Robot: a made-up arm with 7 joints.
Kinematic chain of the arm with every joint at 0, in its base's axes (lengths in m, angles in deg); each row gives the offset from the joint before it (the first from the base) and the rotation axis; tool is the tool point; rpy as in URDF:
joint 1: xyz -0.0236 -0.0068 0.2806 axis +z
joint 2: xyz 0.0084 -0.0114 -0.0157 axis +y
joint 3: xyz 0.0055 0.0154 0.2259 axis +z
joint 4: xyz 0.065 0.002 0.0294 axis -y
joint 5: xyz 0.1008 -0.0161 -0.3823 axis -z
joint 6: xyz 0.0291 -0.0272 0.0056 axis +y
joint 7: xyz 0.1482 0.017 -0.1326 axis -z
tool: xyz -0.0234 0.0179 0.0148 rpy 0 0 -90
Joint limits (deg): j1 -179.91..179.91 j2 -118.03..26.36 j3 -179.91..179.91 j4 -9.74..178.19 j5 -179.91..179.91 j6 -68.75..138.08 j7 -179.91..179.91
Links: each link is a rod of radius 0.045 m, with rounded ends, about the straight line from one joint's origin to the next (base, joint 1, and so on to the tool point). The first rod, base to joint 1, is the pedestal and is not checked.
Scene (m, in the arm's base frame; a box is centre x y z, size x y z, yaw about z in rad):
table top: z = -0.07
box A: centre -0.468 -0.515 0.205 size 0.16 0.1 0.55 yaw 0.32
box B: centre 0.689 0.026 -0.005 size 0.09 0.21 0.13 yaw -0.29
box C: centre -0.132 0.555 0 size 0.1 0.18 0.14 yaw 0.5
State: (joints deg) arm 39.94 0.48 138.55 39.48 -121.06 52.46 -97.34
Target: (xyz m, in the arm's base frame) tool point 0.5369 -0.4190 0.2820
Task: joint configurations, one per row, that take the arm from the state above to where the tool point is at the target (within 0.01 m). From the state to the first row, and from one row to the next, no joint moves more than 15 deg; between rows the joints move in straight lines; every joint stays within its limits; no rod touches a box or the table.
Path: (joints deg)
1: 50.89 1.62 140.64 52.90 -116.27 51.99 -90.25
2: 61.84 2.77 142.73 66.31 -111.49 51.53 -83.17
3: 72.79 3.91 144.81 79.73 -106.70 51.06 -76.08
4: 83.74 5.06 146.90 93.14 -101.92 50.59 -69.00
5: 97.84 -2.73 155.15 91.20 -105.02 48.61 -78.46
6: 111.95 -10.51 163.41 89.26 -108.12 46.62 -87.93
7: 126.05 -18.30 171.66 87.32 -111.22 44.64 -97.40
8: 140.15 -26.09 179.91 85.38 -114.32 42.66 -106.87

